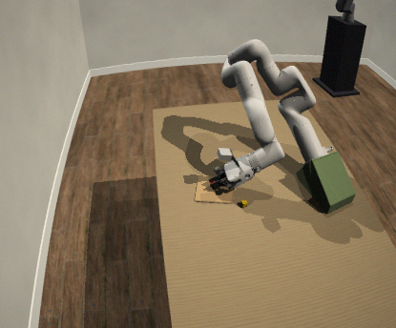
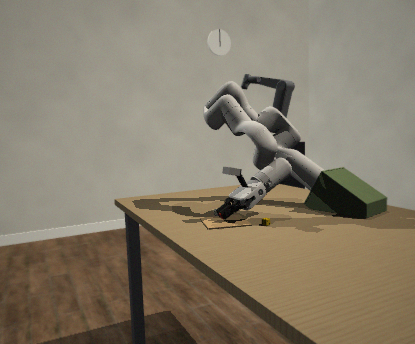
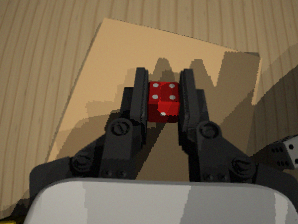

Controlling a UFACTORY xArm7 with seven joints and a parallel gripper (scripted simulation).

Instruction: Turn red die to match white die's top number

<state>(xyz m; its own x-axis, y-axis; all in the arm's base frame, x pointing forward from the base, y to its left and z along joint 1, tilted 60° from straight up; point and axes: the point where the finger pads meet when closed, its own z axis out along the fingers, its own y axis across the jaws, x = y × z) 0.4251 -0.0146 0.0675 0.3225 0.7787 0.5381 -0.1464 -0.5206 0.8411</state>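
My gripper is now 30 mm above the tan mat. The rest, counted from my hand: white die: 40 mm behind, 90 mm to the right, 20 mm below; yellow die: 70 mm behind, 120 mm to the left, 20 mm below; red die: 10 mm ahead, 10 mm below.
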